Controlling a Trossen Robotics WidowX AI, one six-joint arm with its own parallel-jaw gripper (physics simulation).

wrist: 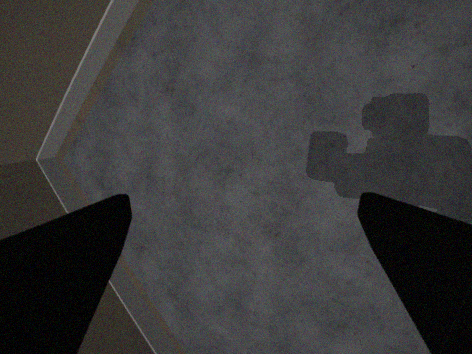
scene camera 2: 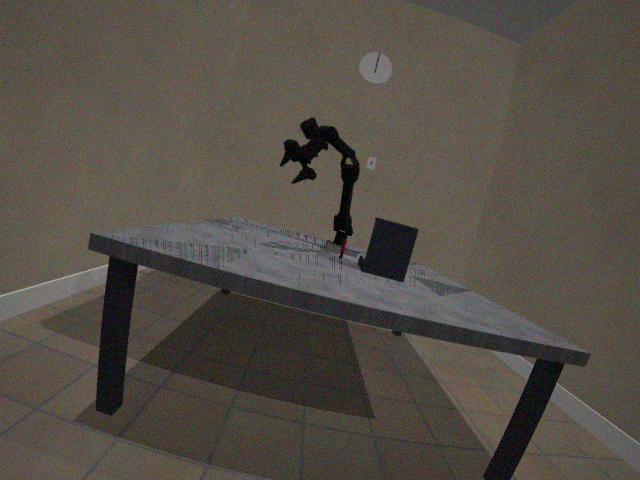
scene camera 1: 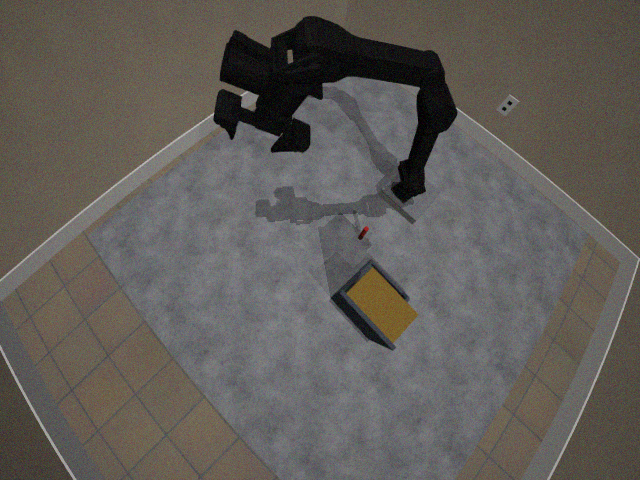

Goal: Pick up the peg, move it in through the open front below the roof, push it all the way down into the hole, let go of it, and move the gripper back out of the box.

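Places are measured from the arm's base along level axes (x ahead, y left, z up), in metres.
Where they show: gripper, fingertip midpoint: [wrist: 246, 204] [scene camera 2: 286, 175] [scene camera 1: 252, 144]; arm's base, link origin: [scene camera 2: 338, 244] [scene camera 1: 403, 191].
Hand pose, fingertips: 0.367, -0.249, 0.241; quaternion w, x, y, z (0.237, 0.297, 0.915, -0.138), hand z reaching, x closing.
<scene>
Each offset is from my fingertips to the top centre of the thing, as dx, dy, dz. Level surfaces: height alone.
The red peg {-0.156, +0.278, -0.194} [scene camera 1: 363, 232] [scene camera 2: 342, 249] stands upright on the table, between the arm's base and the box. The box has dark walls [scene camera 1: 361, 322] [scene camera 2: 390, 250] and a yellow roof {-0.052, +0.441, -0.071} [scene camera 1: 382, 304]. The hole does not show in any view; the roof and walls hide the inside. My black gripper [scene camera 1: 252, 144] [scene camera 2: 286, 174] [wrist: 246, 204] is open and empty. It hangs high above the table, well to the left of the peg and box in both scene views. Peg and box do not show in the wrist view.
The grey mottled table {dz -0.274} [scene camera 1: 232, 310] [scene camera 2: 289, 279] [wrist: 225, 125] carries the arm's base [scene camera 1: 410, 186] [scene camera 2: 342, 229], close behind the peg. A low dark part sticks out at the box's left foot in scene camera 2. The arm's shadow lies across the table.
</scene>
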